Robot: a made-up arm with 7 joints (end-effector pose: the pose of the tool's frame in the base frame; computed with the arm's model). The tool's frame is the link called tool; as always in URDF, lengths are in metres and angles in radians. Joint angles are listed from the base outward.
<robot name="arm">
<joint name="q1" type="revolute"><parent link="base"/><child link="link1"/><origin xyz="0.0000 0.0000 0.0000"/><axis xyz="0 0.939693 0.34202"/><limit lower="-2.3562" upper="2.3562" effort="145" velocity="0.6"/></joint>
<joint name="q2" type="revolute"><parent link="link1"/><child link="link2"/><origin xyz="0.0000 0.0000 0.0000"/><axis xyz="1 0 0"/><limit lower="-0.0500" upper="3.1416" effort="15" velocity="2.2"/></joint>
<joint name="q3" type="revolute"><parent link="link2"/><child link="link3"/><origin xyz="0.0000 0.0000 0.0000"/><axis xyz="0 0 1"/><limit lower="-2.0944" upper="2.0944" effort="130" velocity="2.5"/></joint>
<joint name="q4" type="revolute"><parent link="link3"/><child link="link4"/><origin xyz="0.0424 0.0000 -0.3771"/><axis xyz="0 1 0"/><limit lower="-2.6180" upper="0.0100" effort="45" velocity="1.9"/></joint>
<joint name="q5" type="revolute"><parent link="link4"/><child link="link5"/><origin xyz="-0.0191 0.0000 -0.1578"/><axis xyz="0 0 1"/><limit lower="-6.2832" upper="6.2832" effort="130" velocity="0.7"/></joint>
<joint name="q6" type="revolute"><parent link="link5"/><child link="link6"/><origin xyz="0.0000 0.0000 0.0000"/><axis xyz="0 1 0"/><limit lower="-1.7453" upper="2.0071" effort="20" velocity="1.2"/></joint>
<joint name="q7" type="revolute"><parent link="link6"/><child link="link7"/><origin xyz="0.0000 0.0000 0.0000"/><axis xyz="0 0 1"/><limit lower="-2.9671" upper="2.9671" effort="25" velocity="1.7"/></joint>
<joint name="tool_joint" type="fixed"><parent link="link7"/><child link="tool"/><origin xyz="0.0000 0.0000 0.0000"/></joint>
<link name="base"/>
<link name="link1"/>
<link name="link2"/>
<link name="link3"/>
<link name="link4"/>
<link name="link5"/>
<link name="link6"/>
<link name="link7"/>
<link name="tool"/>
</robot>
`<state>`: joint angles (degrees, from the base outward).
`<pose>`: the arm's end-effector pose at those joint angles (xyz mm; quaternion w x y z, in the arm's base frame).
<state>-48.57 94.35 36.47 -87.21 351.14 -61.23 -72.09</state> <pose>102.2 353.2 259.8 0.5526 -0.8052 0.1728 0.1280</pose>
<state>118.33 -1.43 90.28 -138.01 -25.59 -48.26 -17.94</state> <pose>-275.1 -2.8 157.8 0.4359 0.4588 0.0785 -0.7703</pose>
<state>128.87 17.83 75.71 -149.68 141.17 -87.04 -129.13</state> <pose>-220.3 71.4 168.3 0.2991 0.9536 0.0334 0.0014</pose>
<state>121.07 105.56 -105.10 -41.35 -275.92 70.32 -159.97</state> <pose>-125.0 427.3 278.5 0.1395 0.8702 -0.3994 -0.2524</pose>
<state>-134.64 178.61 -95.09 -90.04 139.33 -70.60 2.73</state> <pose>-198.2 385.7 -94.5 0.4075 -0.1674 0.7742 -0.4544</pose>
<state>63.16 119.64 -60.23 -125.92 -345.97 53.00 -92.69</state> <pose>-53.0 346.4 -9.9 0.0268 -0.3546 0.3738 -0.8566</pose>
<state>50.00 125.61 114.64 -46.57 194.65 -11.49 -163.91</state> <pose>160.9 346.0 352.9 0.3065 0.5247 -0.7933 0.0385</pose>
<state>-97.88 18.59 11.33 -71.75 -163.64 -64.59 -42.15</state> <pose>416.2 -58.7 236.2 0.3514 -0.7553 -0.1847 0.5215</pose>
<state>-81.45 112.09 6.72 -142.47 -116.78 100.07 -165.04</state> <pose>-4.6 193.9 235.5 0.5991 0.3687 0.3661 0.6092</pose>
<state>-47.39 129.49 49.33 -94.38 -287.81 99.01 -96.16</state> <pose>-111.4 196.4 370.2 0.4002 0.7759 -0.1582 -0.4613</pose>
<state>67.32 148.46 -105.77 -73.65 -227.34 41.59 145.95</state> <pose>101.6 396.1 248.5 0.2045 -0.7408 0.4192 -0.4834</pose>
